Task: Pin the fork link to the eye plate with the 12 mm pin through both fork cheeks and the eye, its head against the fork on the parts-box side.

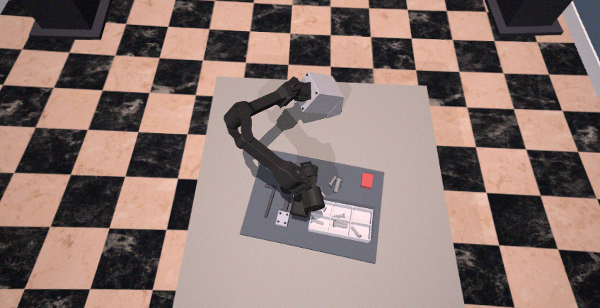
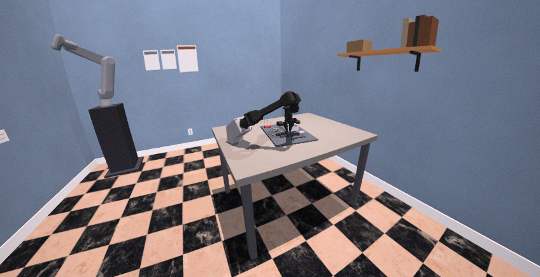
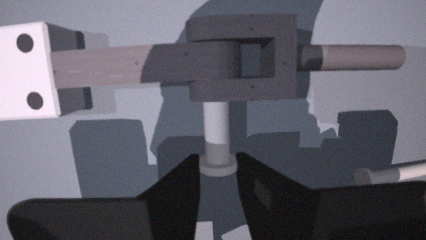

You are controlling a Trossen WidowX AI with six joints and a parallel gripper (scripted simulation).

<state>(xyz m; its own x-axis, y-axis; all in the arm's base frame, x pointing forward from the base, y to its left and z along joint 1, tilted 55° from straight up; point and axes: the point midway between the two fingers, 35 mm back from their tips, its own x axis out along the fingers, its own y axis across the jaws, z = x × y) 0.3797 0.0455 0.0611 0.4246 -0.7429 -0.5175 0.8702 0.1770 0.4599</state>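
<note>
My hand is 5 cm to the left of the eye plate and 3 cm above it. Round my hand: dark fork link 4 cm behind, 5 cm to the right, 3 cm below; then pin 3 cm behind, 6 cm to the left, 4 cm below; then dark mat 1 cm ahead, 5 cm to the left, 5 cm below.
</note>
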